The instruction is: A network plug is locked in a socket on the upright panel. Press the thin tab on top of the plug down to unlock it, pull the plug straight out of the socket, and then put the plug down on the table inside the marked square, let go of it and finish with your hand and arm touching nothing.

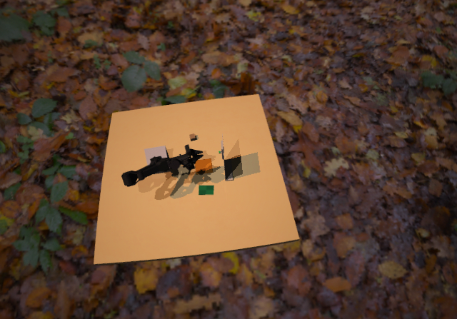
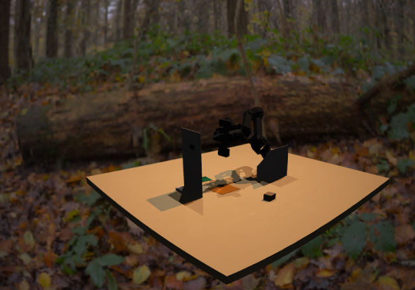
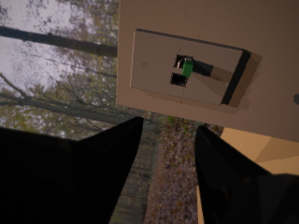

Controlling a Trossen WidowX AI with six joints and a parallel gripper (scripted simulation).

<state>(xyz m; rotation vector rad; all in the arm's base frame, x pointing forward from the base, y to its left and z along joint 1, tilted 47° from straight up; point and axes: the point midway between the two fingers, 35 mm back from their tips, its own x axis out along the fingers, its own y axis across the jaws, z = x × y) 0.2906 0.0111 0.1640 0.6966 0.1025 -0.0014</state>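
My gripper tip is now 12 cm short of the network plug, 1 cm to the left of it and 1 cm above it. Round my gripper tip: upright panel (14 cm ahead, 1 cm to the right, 10 cm below); then marked square (1 cm behind, 6 cm to the left, 24 cm below); then green flat piece (3 cm behind, 13 cm to the right, 24 cm below).
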